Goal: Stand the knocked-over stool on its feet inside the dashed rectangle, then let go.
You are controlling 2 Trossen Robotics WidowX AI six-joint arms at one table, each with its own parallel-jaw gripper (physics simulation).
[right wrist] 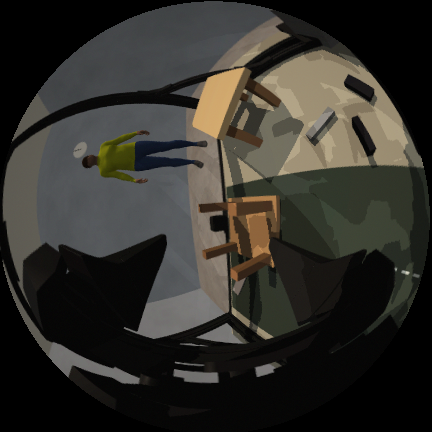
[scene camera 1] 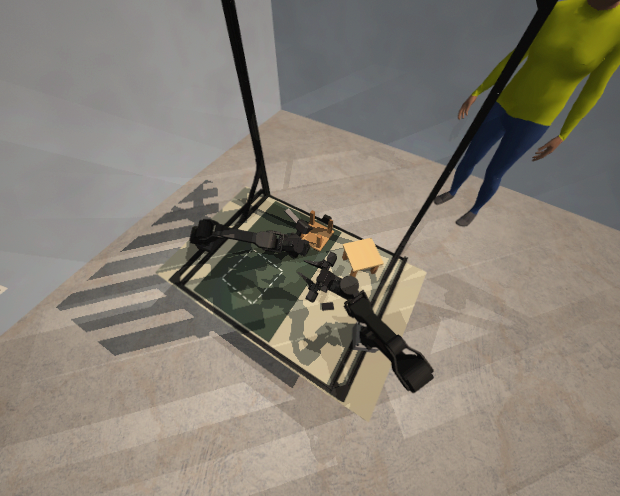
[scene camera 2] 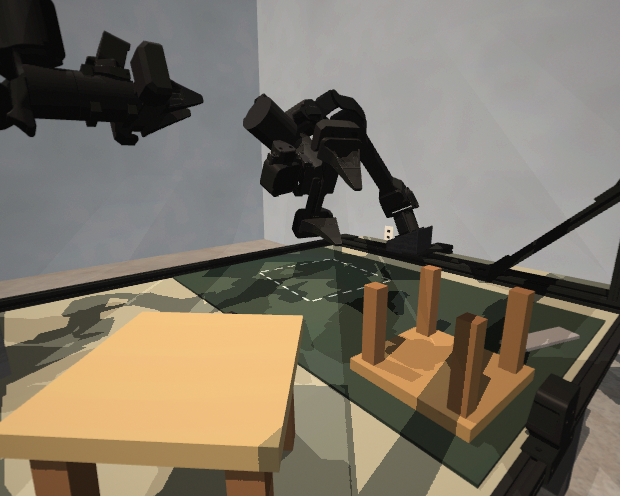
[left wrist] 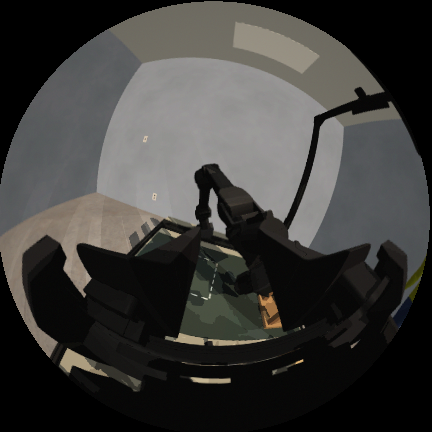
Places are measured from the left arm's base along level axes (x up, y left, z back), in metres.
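Pixels of known places: left gripper, fingertip midpoint: (scene camera 1: 300,266) (scene camera 2: 196,106) (left wrist: 229,232); right gripper, fingertip midpoint: (right wrist: 219,241) (scene camera 1: 309,235) (scene camera 2: 348,219); left arm's base, link origin: (scene camera 1: 368,335); right arm's base, link origin: (scene camera 2: 409,232) (left wrist: 204,226).
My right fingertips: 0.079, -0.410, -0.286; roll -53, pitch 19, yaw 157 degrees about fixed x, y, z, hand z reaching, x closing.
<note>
Ahead of a thing's pixels: the offset from my right fingertips to its middle, as dx, dy, dz. "pt": to the spot under its first point.
The orange-brown stool @(-0.126, -0.130, +0.022) (scene camera 1: 316,236) (scene camera 2: 421,385) (left wrist: 270,310) (right wrist: 257,230) lies upside down on the dark green mat, its seat down and its four legs up. It is outside the dashed rectangle @(pt -0.183, +0.107, -0.134) (scene camera 1: 282,269) (scene camera 2: 311,300) (left wrist: 209,299). My right gripper (scene camera 2: 350,216) (right wrist: 219,241) is open and empty, above the mat, up and to the left of the stool in scene camera 2. My left gripper (scene camera 1: 304,268) (scene camera 2: 196,105) is partly open and empty, high over the table, apart from the stool. In scene camera 1 the right fingertips are hard to make out.
A larger light-wood table @(-0.126, +0.032, +0.266) (scene camera 1: 363,254) (scene camera 2: 155,382) (right wrist: 220,102) stands upright near the stool. A pale bar @(-0.180, -0.259, -0.126) (scene camera 2: 553,338) lies beyond the stool. Black blocks (right wrist: 359,87) @(-0.171, +0.183, +0.049) (right wrist: 364,135) and a grey block @(-0.179, +0.135, +0.114) (right wrist: 321,125) lie on the cream surface. Black frame rails edge the workspace.
</note>
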